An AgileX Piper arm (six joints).
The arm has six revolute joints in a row. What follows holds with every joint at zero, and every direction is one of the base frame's.
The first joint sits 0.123 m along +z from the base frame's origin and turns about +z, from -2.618 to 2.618 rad.
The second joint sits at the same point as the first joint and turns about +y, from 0 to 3.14 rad.
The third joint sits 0.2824 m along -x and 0.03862 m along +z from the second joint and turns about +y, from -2.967 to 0 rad.
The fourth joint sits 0.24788 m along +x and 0.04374 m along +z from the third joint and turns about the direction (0.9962, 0, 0.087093), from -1.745 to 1.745 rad.
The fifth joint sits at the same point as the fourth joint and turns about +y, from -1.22 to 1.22 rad.
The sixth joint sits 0.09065 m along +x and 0.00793 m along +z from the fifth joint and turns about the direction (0.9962, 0, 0.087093), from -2.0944 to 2.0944 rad.
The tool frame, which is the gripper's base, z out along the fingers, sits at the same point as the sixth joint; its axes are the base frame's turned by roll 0, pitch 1.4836 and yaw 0 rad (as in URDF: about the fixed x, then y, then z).
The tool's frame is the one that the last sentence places.
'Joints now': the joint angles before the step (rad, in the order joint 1, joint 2, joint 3, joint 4, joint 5, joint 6). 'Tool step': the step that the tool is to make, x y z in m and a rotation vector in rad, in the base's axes. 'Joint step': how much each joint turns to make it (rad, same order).
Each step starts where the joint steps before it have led.
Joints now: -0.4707 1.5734 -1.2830 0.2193 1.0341 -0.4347
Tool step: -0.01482 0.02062 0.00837 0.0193 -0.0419 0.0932
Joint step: 0.0218 -0.0829 0.0649 0.0670 0.0086 -0.0898
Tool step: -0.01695 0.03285 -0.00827 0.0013 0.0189 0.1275
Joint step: 0.0791 -0.0820 0.1138 0.0123 0.0000 -0.0558
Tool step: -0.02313 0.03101 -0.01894 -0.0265 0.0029 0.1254
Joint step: 0.0907 -0.0942 0.1608 -0.0044 -0.0612 -0.0555
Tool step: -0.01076 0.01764 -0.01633 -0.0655 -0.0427 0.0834
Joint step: 0.0810 -0.0507 0.1115 -0.0379 -0.1172 -0.0230
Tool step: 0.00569 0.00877 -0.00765 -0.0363 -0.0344 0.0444
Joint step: 0.0539 0.0147 0.0234 -0.0246 -0.0806 0.0000
